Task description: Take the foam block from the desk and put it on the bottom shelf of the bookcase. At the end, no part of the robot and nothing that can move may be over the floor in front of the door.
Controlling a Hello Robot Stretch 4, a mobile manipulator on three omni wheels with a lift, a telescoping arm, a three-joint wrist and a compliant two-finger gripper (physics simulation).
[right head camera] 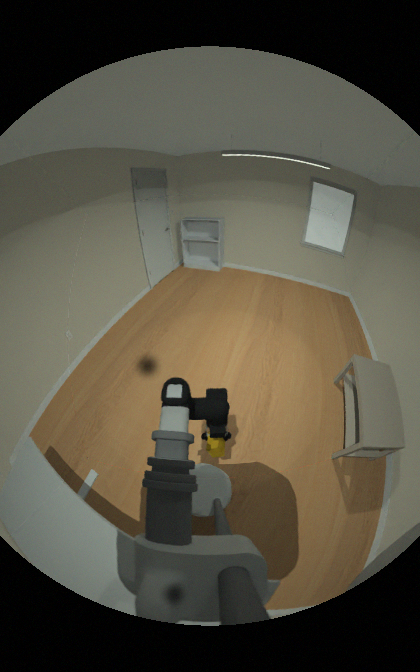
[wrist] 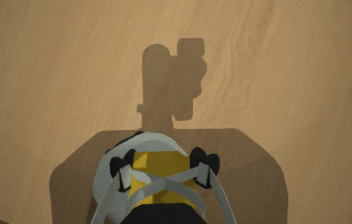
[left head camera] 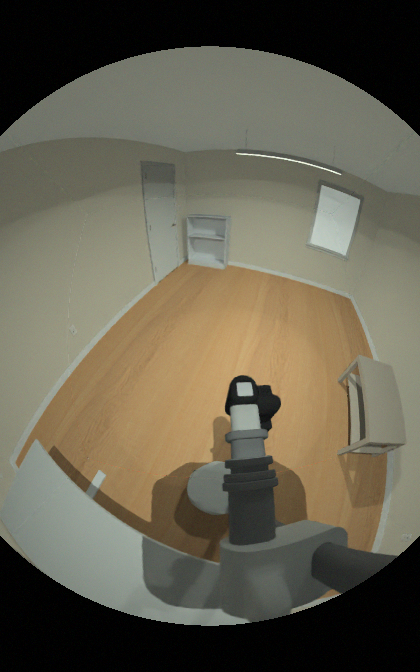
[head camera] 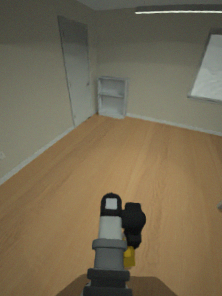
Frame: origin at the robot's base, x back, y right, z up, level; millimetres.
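Seen in the pictures: gripper, between the fingertips: point(wrist: 166, 160).
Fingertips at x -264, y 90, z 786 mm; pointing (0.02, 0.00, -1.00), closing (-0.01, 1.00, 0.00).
A point is followed by its place in that frame.
The yellow foam block point(head camera: 129, 257) {y 87, x -203, z 872 mm} point(right head camera: 216, 446) point(wrist: 162, 164) {y 87, x -275, z 841 mm} is held between the two fingertips of my gripper point(right head camera: 216, 436) point(wrist: 166, 160) {y 90, x -264, z 786 mm}, which is shut on it. Block and gripper hang over the wooden floor, close to my round base. In the left head camera view the arm hides the block. The white bookcase point(head camera: 126, 99) {y 319, x -3612, z 513 mm} point(left head camera: 228, 242) point(right head camera: 220, 244) stands at the far wall in the corner, with one middle shelf and a bottom shelf. The grey door point(head camera: 76, 75) {y -870, x -3138, z 1140 mm} point(left head camera: 162, 225) point(right head camera: 154, 230) is in the left wall, just left of the bookcase. The pale desk point(left head camera: 75, 525) point(right head camera: 60, 520) is at the lower left.
A beige table point(left head camera: 382, 405) point(right head camera: 376, 405) stands by the right wall. A window point(head camera: 210, 67) {y 1987, x -3126, z 1434 mm} point(left head camera: 335, 220) point(right head camera: 329, 215) is in the far wall. Wooden floor point(head camera: 150, 155) {y 730, x -1910, z -28 mm} point(left head camera: 225, 325) point(right head camera: 225, 325) lies between my arm and the bookcase. A desk foot point(left head camera: 96, 483) point(right head camera: 88, 483) sticks out at the lower left.
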